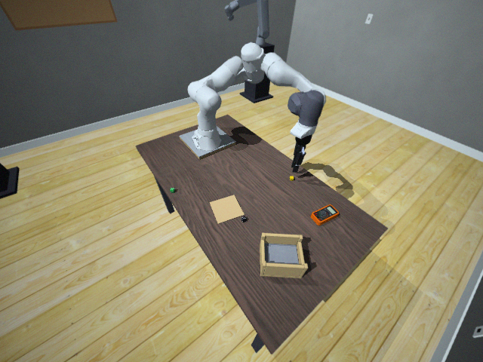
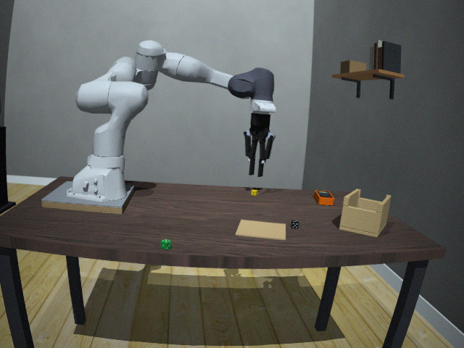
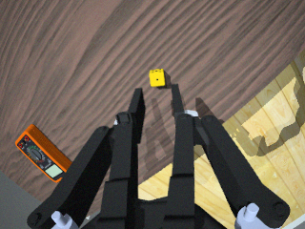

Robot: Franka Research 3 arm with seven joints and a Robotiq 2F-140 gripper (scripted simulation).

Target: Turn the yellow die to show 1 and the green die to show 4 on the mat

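Now: hand 10 cm above the yellow die. The rest, counted from my hand: orange multimeter: 28 cm ahead, 5 cm to the right, 10 cm below; then black die: 8 cm ahead, 40 cm to the right, 10 cm below; then tan mat: 3 cm behind, 43 cm to the right, 11 cm below.
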